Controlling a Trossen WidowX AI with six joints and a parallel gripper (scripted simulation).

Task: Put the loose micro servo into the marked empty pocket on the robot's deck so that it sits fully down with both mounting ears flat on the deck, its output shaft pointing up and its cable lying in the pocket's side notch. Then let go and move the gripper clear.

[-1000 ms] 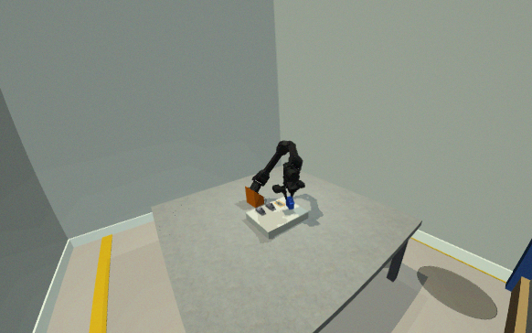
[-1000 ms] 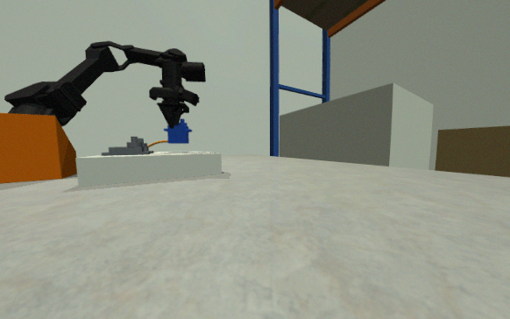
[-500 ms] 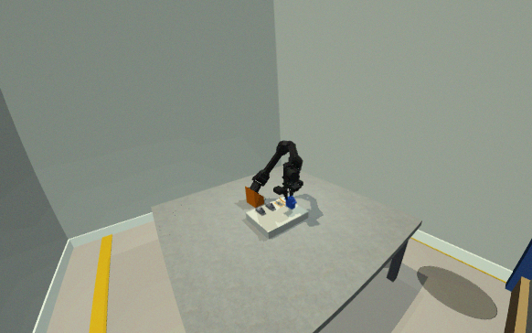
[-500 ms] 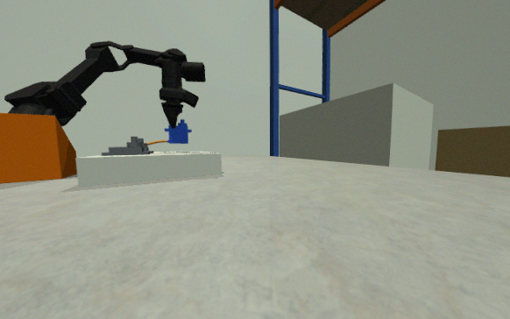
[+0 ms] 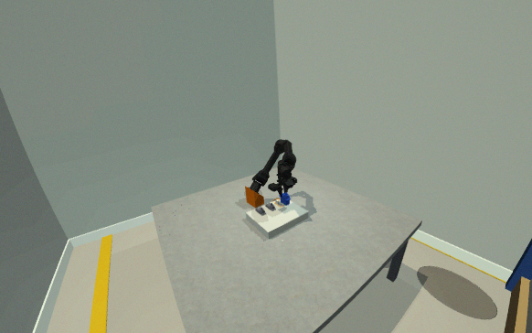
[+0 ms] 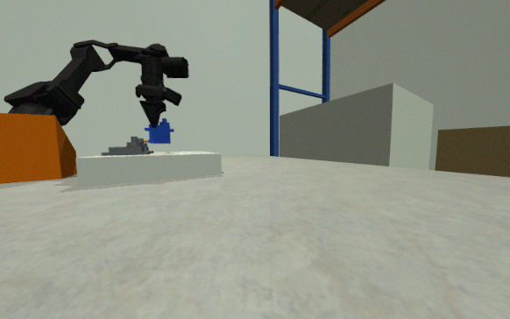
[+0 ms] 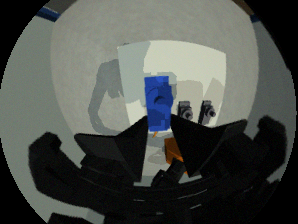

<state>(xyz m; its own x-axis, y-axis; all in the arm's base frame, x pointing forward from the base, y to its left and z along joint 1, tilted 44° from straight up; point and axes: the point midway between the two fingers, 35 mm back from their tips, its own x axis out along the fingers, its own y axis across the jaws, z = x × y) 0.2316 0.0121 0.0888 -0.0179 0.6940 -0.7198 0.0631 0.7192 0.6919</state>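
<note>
Right now my gripper tip is 6 cm short of the white deck, 8 cm to the left of it and 10 cm above it.
</note>
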